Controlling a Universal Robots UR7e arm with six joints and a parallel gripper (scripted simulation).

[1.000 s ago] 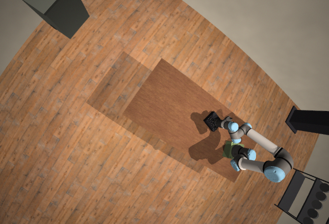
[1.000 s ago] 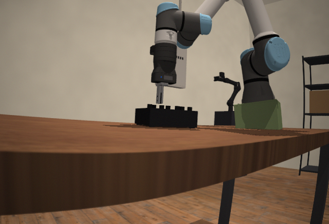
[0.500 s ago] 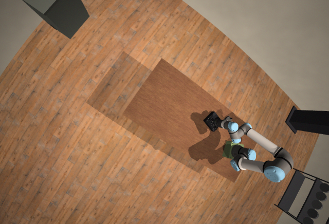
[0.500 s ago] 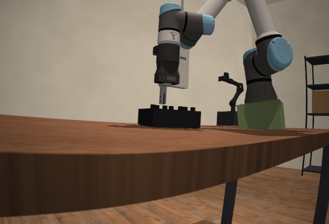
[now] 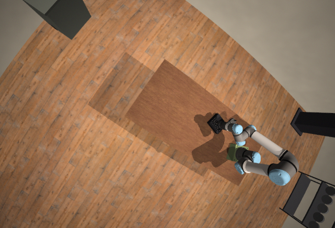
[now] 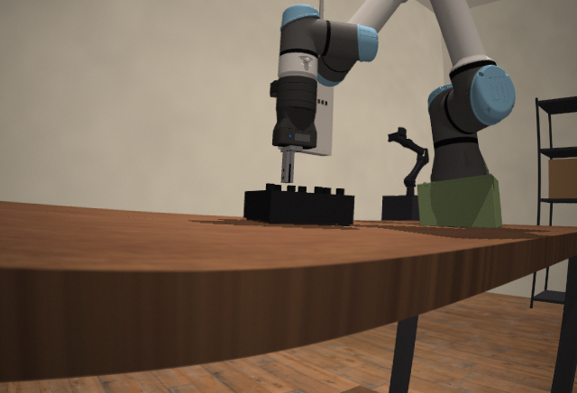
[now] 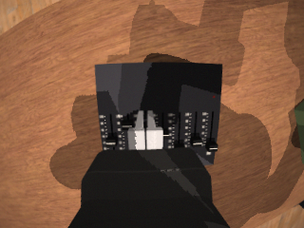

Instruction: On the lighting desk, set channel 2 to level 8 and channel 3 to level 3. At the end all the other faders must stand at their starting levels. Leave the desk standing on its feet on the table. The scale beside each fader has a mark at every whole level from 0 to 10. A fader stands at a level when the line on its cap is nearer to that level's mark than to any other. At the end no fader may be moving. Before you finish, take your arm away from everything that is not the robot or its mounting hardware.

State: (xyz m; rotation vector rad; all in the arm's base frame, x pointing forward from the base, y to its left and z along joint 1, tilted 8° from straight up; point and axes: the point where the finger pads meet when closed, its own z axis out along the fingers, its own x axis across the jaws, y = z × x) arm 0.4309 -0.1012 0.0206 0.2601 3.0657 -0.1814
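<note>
Now: the fader cap 50 mm ahead of my hand, 30 mm below it and 20 mm to the left of it.
</note>
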